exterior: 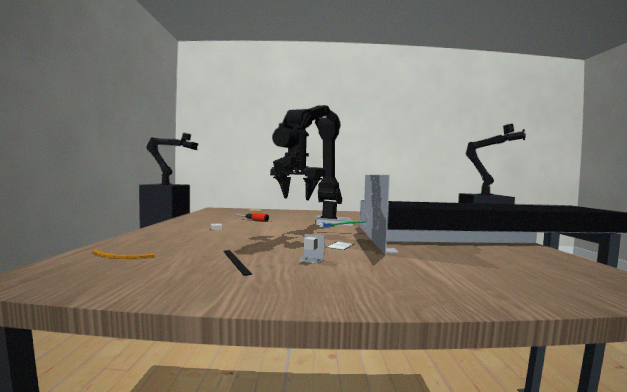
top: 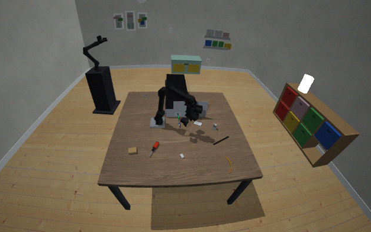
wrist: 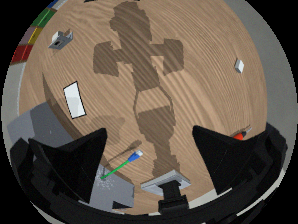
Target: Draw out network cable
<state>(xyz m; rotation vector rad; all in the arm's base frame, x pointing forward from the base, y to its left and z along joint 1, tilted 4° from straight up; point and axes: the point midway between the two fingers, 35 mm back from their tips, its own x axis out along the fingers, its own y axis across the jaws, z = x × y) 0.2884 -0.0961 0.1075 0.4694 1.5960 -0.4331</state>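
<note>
The blue plug is 8 cm behind my hand, 9 cm to the left of it and 12 cm below it. From my hand the other things lie so: white rectangle: 11 cm ahead, 14 cm to the left, 15 cm below; then network jack: 28 cm ahead, 8 cm to the left, 11 cm below; then grey upright panel: 6 cm ahead, 24 cm to the left, 5 cm below.
</note>
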